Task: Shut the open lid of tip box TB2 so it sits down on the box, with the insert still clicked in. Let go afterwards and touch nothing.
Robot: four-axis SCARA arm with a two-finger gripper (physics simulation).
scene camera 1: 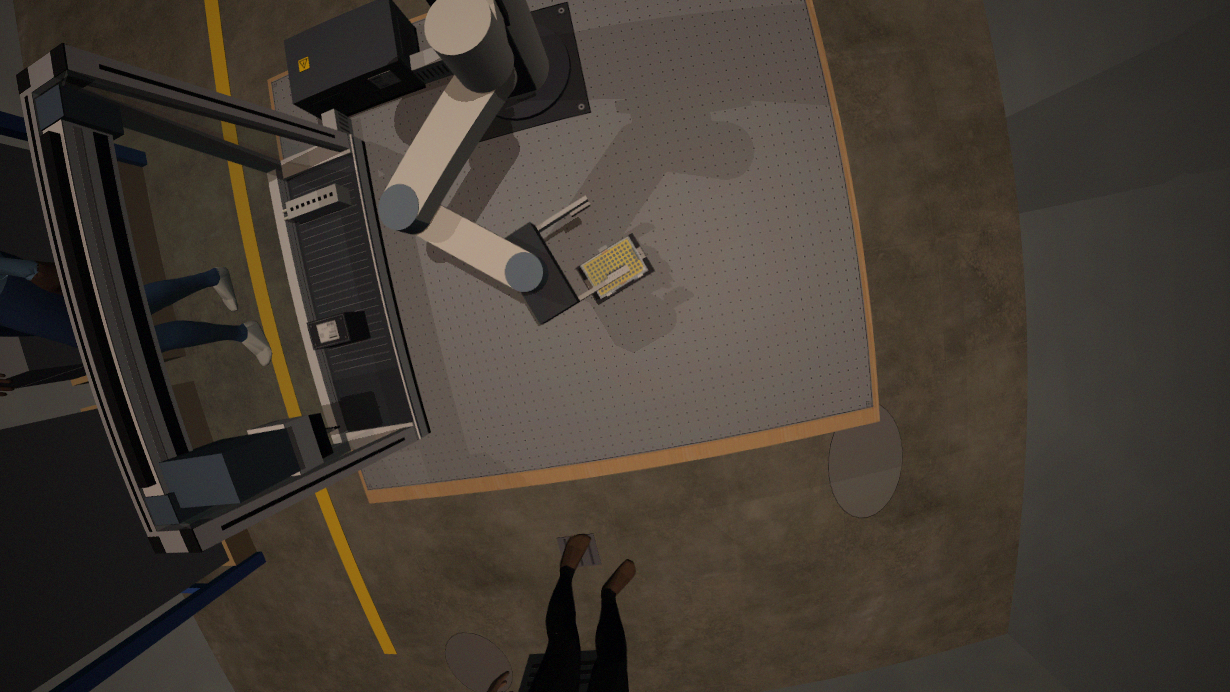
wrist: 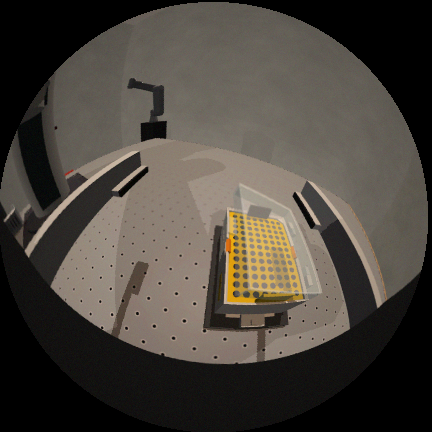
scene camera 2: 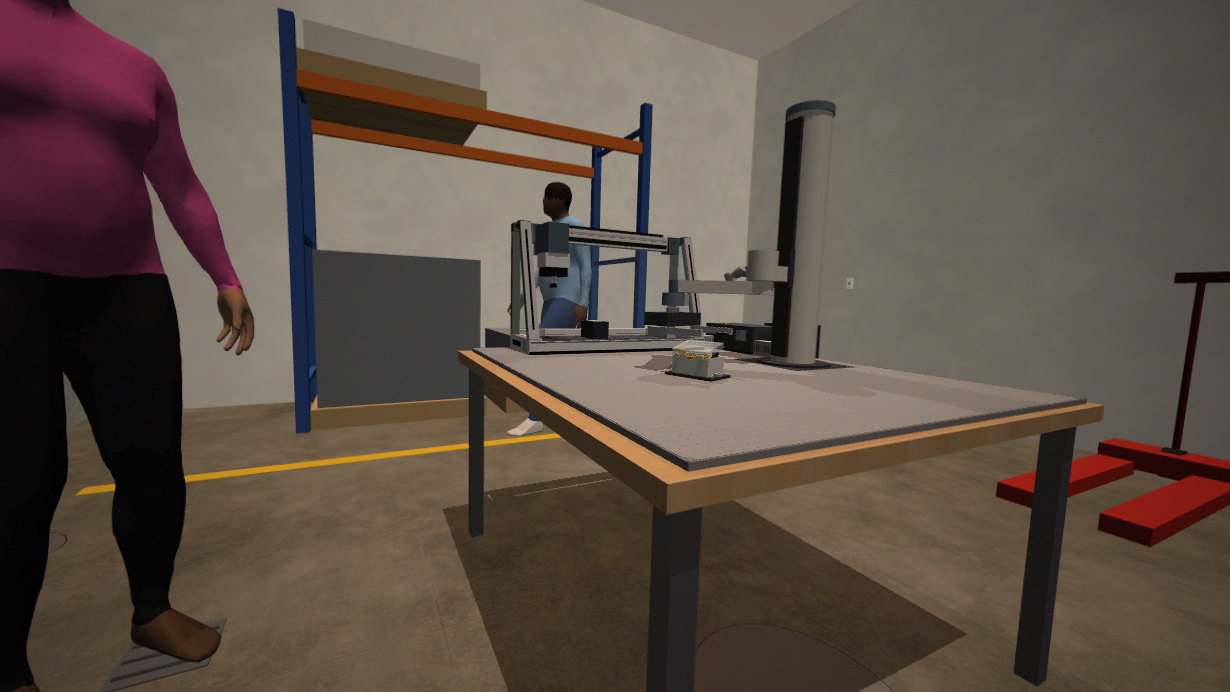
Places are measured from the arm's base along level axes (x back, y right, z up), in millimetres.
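Where they show: gripper, fingertip midpoint: [scene camera 1: 608, 233] [wrist: 223, 168] [scene camera 2: 717, 332]; arm's base at its link origin: [scene camera 1: 521, 74] [wrist: 54, 205] [scene camera 2: 792, 366].
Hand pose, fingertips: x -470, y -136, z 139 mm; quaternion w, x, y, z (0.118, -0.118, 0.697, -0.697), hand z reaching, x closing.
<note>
Each offset is from my fingertips to the top centre of the thing. "pt": to the spot under its first point.
The tip box TB2 {pt dx -65, dy +0, dz -37 mm} [scene camera 1: 615, 266] [scene camera 2: 698, 366] [wrist: 265, 307] stands upright in a dark holder {pt dx -44, dy +85, dz -118 mm} [wrist: 210, 320] on the table. Its yellow insert {dx -63, dy +4, dz -52 mm} [wrist: 245, 260] lies level inside the rim, with orange clips {dx -25, dy +18, dz -65 mm} [wrist: 228, 245] at the sides. The clear lid {pt dx -71, dy -5, dz -39 mm} [scene camera 2: 698, 346] [wrist: 281, 202] leans over the box from the hinge side, at right in the wrist view. It is tilted, with a gap above the insert in scene camera 2. My gripper [scene camera 1: 607, 238] [wrist: 223, 168] is open and empty, its fingers wide apart. In scene camera 1 one finger overlaps the box. Whether it touches the lid cannot be told.
A gantry frame [scene camera 1: 206, 103] [scene camera 2: 615, 238] stands beside the box's work area, with a black block {pt dx -65, dy +651, dz -9 mm} [scene camera 1: 348, 328] [scene camera 2: 594, 328] on its deck. The arm's column [scene camera 2: 799, 232] and a black controller box {pt dx +561, dy +500, dz -11 mm} [scene camera 1: 352, 55] are at the back. A wooden edge [scene camera 1: 619, 463] borders the table.
</note>
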